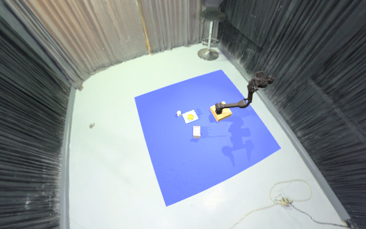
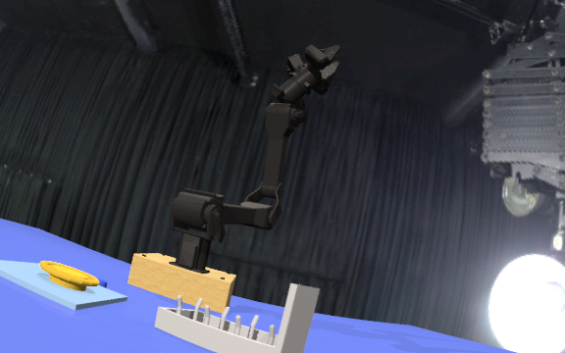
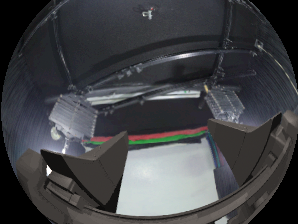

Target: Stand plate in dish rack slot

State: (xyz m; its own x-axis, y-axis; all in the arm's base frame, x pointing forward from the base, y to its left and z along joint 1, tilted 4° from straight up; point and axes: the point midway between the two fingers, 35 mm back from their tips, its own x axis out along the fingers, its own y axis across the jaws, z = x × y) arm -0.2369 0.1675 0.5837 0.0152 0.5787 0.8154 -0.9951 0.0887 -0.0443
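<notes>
My gripper tip is now 670 mm above the yellow plate, 500 mm short of it and 240 mm to the left of it. Also, from my gripper tip: dish rack 660 mm below, 500 mm ahead, 60 mm to the right; then small white cup 660 mm below, 610 mm ahead, 320 mm to the right; then light blue flat pad 680 mm below, 500 mm ahead, 260 mm to the right.
</notes>
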